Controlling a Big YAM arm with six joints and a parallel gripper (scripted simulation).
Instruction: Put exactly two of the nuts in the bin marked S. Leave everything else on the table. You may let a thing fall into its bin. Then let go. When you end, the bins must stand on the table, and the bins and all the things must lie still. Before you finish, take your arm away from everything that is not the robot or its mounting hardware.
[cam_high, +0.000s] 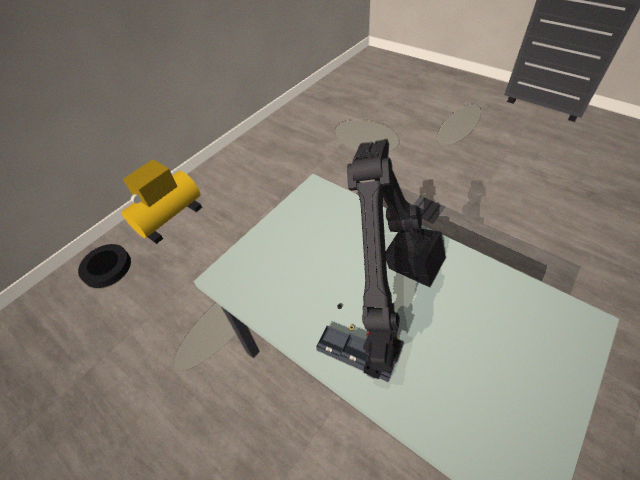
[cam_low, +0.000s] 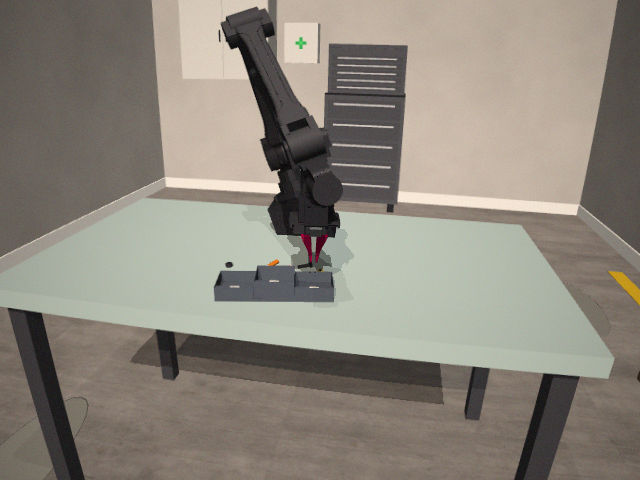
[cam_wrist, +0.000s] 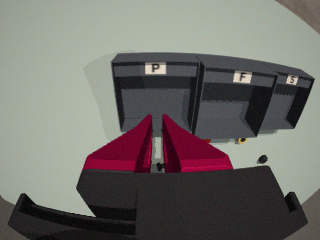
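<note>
The black bolt is 130 mm behind my hand, 60 mm to the right of it and 80 mm below it. The rest, counted from my hand: black nut 60 mm behind, 240 mm to the right, 80 mm below; then red cylinder 70 mm behind, 90 mm to the right, 80 mm below; then orange piece 100 mm behind, 140 mm to the right, 80 mm below.
</note>
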